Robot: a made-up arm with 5 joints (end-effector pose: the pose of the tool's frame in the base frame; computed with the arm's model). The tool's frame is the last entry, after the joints. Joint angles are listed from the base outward.
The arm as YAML. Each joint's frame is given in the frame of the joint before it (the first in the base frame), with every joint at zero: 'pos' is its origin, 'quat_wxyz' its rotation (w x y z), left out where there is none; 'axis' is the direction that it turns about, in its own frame. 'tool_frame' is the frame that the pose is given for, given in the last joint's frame.
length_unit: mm
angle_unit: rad
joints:
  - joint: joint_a
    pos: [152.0, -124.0, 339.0]
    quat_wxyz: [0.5, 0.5, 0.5, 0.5]
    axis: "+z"
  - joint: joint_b
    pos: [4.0, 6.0, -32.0]
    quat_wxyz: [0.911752, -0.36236, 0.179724, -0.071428]
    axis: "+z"
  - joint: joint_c
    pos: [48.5, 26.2, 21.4]
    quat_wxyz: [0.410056, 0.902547, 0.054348, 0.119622]
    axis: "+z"
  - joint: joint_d
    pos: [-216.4, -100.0, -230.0]
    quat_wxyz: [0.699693, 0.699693, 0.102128, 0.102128]
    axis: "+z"
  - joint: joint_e
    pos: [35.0, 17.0, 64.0]
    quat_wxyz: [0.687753, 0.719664, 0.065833, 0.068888]
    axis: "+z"
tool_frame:
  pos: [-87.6, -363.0, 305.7]
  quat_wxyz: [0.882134, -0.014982, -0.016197, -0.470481]
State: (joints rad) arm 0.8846 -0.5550 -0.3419 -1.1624 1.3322
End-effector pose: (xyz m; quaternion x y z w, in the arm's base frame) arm 0.0977 -0.6476 0.8891 0.3427 -0.5885 0.6095 0.4060
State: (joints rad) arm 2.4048 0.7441 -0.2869 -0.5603 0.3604
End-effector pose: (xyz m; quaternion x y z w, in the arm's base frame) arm 0.6422 -0.2669 -0.0130 -0.6994 0.6467 -0.2036 0.2262
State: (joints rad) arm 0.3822 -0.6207 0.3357 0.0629 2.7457
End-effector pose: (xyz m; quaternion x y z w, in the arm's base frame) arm -0.1550 0.2986 0.7664 0.0194 0.1053 0.9513 0.2892
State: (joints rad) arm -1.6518 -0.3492 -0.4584 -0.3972 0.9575
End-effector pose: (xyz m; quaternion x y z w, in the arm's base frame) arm 0.2459 0.4237 0.0592 -0.4651 0.5753 0.5296 0.4150
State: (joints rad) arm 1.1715 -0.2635 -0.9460 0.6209 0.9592
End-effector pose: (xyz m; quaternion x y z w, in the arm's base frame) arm 0.1153 -0.1548 0.7339 -0.1519 -0.2694 0.8014 0.5119
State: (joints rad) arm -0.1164 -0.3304 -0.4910 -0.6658 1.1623
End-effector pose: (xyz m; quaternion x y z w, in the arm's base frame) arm 0.1986 0.1374 0.9635 0.0712 -0.0362 0.8517 0.5179
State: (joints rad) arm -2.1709 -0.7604 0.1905 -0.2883 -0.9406
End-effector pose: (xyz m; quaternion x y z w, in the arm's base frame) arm -0.2702 0.4361 0.0749 -0.8251 -0.5082 -0.0380 0.2440
